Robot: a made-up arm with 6 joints.
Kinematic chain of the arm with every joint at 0, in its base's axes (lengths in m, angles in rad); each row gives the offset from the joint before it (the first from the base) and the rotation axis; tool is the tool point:
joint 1: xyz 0 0 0.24 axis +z
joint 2: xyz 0 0 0 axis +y
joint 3: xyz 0 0 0.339 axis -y
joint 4: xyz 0 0 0 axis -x
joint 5: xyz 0.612 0 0 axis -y
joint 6: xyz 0 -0.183 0 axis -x
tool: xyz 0 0 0
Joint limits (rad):
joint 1: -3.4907..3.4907
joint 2: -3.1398..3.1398
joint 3: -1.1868..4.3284
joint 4: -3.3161..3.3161
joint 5: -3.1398..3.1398
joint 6: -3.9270..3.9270
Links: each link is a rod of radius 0.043 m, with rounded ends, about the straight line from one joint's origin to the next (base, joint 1, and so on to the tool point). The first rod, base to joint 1, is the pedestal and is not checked.
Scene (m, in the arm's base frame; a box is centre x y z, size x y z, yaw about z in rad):
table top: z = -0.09
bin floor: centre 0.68 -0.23 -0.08 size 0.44 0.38 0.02 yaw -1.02
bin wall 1: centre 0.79 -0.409 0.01 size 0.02 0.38 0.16 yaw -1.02
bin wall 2: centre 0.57 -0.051 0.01 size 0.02 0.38 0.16 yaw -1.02
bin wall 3: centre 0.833 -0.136 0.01 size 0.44 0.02 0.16 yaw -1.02
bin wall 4: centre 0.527 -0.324 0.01 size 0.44 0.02 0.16 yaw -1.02
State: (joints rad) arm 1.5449 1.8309 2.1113 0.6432 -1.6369 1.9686
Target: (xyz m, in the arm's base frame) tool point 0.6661 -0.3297 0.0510
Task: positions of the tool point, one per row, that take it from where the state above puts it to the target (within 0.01 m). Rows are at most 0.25 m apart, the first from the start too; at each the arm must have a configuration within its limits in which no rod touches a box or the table.
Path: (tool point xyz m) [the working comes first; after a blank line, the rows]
Joints at the target: -0.2110 0.8805 0.1467 0.0367 -1.6369 1.9686
Straight joint move there: touches bin wall 2, bin wall 3.

1: 0.4027 0.8481 0.4063
2: 0.6171 0.7341 0.3818
3: 0.7829 0.5512 0.3541
4: 0.8767 0.3224 0.3229
5: 0.8863 0.0778 0.2885
6: 0.8117 -0.1497 0.2509
7: 0.6661 -0.3297 0.2103
8: 0.6661 -0.3297 0.0510

